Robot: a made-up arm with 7 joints. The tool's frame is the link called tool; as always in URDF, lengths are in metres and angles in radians. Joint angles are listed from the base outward.
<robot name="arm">
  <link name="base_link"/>
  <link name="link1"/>
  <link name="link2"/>
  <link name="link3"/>
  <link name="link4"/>
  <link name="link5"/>
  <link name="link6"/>
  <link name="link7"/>
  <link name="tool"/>
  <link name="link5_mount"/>
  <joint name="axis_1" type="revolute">
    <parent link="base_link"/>
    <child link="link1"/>
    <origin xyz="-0.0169 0.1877 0.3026" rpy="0 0 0"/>
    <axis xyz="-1 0 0"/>
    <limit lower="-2" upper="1.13"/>
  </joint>
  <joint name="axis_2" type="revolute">
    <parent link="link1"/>
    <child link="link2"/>
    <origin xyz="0.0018 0.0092 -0.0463" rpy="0 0 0"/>
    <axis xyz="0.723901 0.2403 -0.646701"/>
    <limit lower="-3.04" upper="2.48"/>
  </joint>
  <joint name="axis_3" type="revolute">
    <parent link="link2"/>
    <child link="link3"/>
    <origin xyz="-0.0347 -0.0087 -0.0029" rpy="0 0 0"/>
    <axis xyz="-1 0 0"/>
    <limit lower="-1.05" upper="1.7"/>
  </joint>
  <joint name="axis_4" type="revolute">
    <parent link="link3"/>
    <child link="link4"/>
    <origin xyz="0.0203 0.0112 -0.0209" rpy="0 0 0"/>
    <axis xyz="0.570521 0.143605 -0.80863"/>
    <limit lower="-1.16" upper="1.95"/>
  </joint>
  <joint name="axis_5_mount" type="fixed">
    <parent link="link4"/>
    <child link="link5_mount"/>
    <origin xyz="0.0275 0.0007 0.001" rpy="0 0 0"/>
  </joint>
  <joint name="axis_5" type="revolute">
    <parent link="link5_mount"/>
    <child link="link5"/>
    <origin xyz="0.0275 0.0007 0.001" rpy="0 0 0"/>
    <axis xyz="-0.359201 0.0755 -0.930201"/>
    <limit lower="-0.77" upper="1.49"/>
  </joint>
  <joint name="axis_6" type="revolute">
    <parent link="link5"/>
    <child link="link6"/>
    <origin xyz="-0.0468 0.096 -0.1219" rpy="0 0 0"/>
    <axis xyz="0 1 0"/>
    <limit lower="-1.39" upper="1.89"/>
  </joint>
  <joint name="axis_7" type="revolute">
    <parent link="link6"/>
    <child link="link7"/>
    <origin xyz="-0.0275 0.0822 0.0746" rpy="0 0 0"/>
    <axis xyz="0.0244 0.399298 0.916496"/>
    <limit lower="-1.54" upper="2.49"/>
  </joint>
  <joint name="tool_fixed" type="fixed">
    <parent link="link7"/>
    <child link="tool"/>
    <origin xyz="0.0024 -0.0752 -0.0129" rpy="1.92 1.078 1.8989"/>
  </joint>
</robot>
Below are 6 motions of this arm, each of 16 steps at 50 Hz.
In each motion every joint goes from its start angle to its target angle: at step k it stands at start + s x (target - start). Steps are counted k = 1, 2, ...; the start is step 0. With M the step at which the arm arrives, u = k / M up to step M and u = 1 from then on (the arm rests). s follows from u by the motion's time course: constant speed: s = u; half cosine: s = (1 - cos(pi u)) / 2; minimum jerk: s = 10 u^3 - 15 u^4 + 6 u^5.
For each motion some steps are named. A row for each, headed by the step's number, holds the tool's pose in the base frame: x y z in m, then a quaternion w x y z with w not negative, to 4 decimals.
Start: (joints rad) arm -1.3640 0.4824 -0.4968 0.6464 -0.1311 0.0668 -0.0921
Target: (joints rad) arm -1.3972 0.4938 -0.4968 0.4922 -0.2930 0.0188 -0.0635
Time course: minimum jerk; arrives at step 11
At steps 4, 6, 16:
4: 0.0243 0.1946 0.4063 0.2011 -0.7990 -0.1618 -0.5431
6: 0.0148 0.1948 0.4099 0.1647 -0.7969 -0.1397 -0.5642
16: 0.0027 0.1962 0.4136 0.1190 -0.7912 -0.1105 -0.5895

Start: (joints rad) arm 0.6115 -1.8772 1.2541 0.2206 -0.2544 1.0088 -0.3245
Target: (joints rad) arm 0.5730 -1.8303 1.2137 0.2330 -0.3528 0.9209 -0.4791
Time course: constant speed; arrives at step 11
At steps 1, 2, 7, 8, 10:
1: 0.1028 0.1181 0.2691 0.4963 -0.6642 -0.0473 -0.5570
2: 0.1008 0.1162 0.2693 0.4964 -0.6676 -0.0463 -0.5530
7: 0.0908 0.1069 0.2702 0.4982 -0.6838 -0.0400 -0.5316
8: 0.0887 0.1051 0.2704 0.4988 -0.6870 -0.0385 -0.5270
10: 0.0846 0.1016 0.2708 0.5002 -0.6932 -0.0353 -0.5177

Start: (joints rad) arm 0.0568 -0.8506 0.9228 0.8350 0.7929 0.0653 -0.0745
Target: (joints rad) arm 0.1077 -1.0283 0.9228 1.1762 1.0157 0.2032 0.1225
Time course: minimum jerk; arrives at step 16
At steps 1, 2, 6, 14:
1: 0.1166 0.1815 0.1708 0.8911 0.1334 0.2488 -0.3553
2: 0.1171 0.1816 0.1717 0.8908 0.1357 0.2491 -0.3549
6: 0.1265 0.1832 0.1884 0.8853 0.1789 0.2553 -0.3451
14: 0.1440 0.1829 0.2339 0.8648 0.2942 0.2818 -0.2934

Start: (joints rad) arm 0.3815 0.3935 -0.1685 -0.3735 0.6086 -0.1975 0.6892
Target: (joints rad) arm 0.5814 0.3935 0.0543 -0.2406 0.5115 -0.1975 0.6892
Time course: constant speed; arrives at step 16
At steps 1, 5, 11, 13, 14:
1: 0.0428 0.2806 0.1298 0.5691 0.0390 0.8211 0.0186
5: 0.0410 0.2663 0.1215 0.5631 0.0190 0.8260 -0.0139
11: 0.0383 0.2436 0.1115 0.5534 -0.0101 0.8305 -0.0634
13: 0.0374 0.2358 0.1088 0.5499 -0.0196 0.8311 -0.0800
14: 0.0370 0.2318 0.1076 0.5482 -0.0243 0.8313 -0.0883

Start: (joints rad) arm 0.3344 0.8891 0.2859 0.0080 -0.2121 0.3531 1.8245
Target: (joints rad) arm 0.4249 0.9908 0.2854 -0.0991 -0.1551 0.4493 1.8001
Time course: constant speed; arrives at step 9
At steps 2, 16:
2: 0.0668 0.3465 0.1336 0.0381 0.0763 -0.7611 -0.6430
16: 0.0693 0.3357 0.1192 0.0647 0.0360 -0.7746 -0.6280

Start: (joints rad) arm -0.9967 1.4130 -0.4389 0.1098 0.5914 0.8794 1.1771
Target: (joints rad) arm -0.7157 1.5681 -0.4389 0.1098 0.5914 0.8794 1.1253
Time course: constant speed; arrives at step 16
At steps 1, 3, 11, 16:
1: 0.1888 0.2970 0.3167 0.3392 -0.5081 0.2247 -0.7591
3: 0.1890 0.2962 0.3110 0.3330 -0.5173 0.2175 -0.7578
11: 0.1896 0.2910 0.2891 0.3061 -0.5526 0.1900 -0.7516
16: 0.1897 0.2859 0.2761 0.2877 -0.5733 0.1737 -0.7473

